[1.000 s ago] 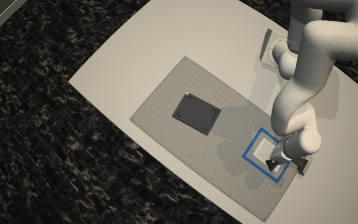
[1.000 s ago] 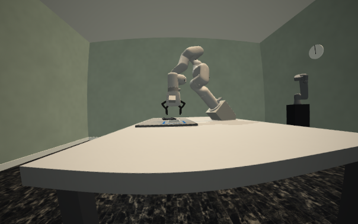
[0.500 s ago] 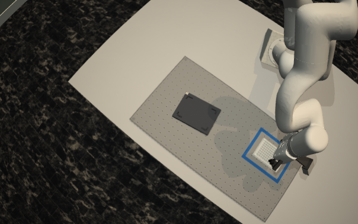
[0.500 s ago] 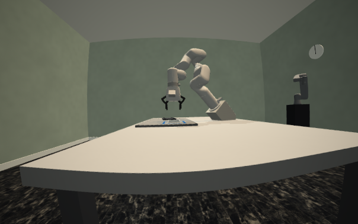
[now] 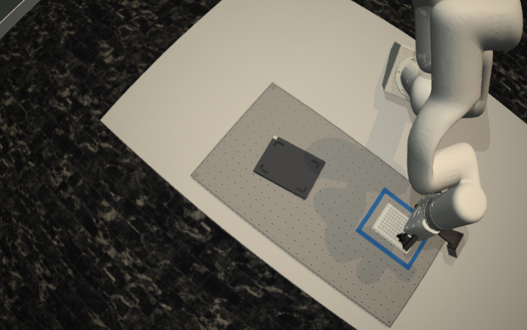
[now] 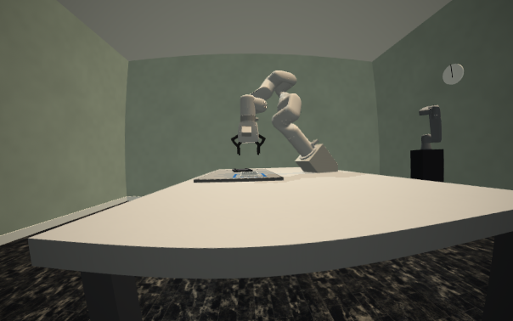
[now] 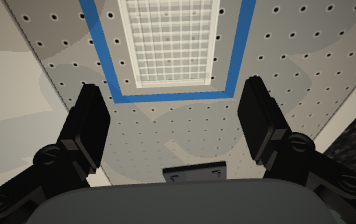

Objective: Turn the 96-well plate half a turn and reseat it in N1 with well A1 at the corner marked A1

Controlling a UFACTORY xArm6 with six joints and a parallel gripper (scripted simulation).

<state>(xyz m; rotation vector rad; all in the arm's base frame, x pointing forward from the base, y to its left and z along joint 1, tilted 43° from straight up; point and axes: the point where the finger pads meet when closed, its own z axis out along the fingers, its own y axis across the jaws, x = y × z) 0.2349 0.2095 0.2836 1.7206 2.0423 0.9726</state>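
Now: hand 10 cm above the 96-well plate. From my hand the other things lie so: small A1 mark (13 cm ahead, 41 cm to the right, 10 cm below); dark plate nest N1 (15 cm ahead, 32 cm to the right, 10 cm below).
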